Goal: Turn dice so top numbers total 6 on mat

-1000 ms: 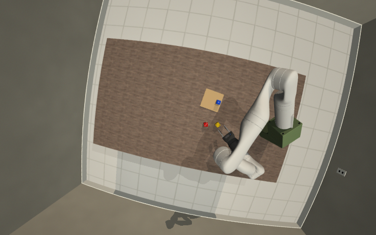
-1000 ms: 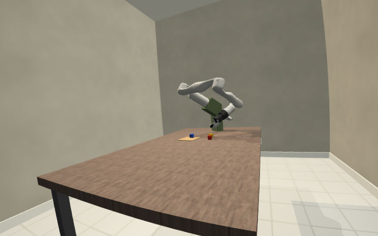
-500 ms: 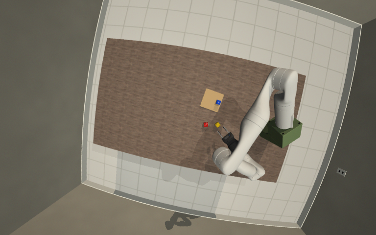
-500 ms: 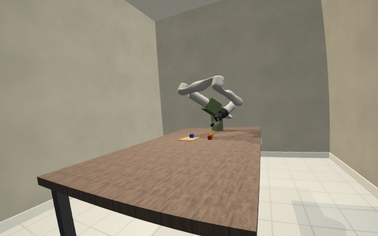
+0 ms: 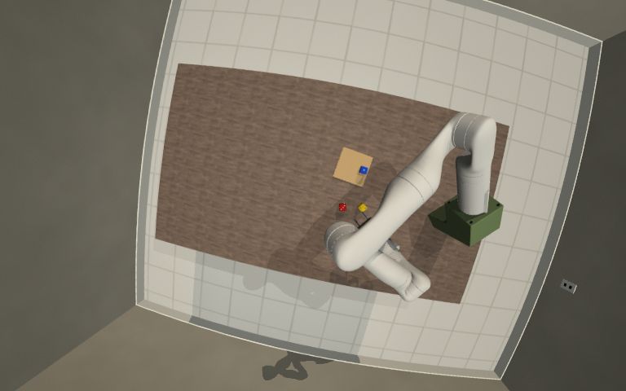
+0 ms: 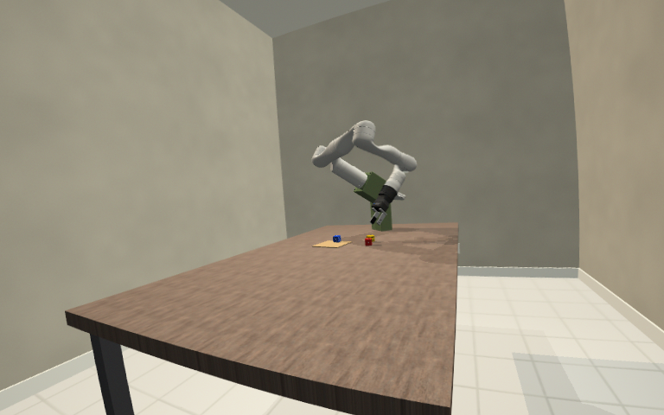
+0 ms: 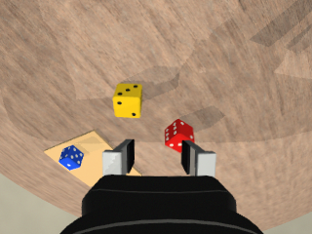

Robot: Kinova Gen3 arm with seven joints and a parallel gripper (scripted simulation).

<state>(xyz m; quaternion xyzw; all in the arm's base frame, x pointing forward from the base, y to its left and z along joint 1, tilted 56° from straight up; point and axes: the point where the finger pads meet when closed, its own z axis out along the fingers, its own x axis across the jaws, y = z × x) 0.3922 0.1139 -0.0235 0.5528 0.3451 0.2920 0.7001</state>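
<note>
My gripper is now 20 mm past the yellow die, 40 mm to the left of it and 90 mm above it. Also, from my hand: blue die (20 mm behind, 200 mm to the right, 80 mm below); then tan mat (30 mm ahead, 210 mm to the right, 100 mm below); then red die (70 mm ahead, 40 mm to the right, 90 mm below).
</note>
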